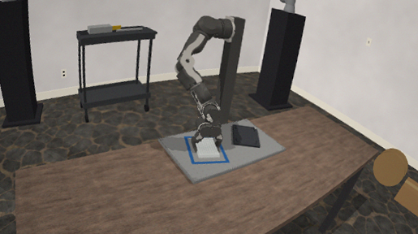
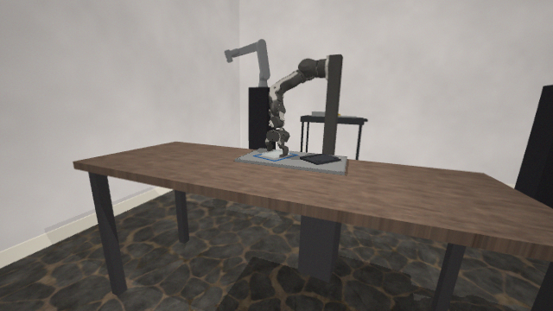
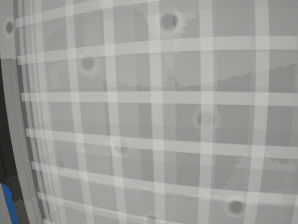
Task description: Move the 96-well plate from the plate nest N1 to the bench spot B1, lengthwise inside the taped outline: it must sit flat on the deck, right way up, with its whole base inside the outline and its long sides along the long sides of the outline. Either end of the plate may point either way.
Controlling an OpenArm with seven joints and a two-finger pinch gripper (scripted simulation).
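My hand is right at the white 96-well plate. Also, from my hand: black plate nest: 3 cm behind, 22 cm to the left.
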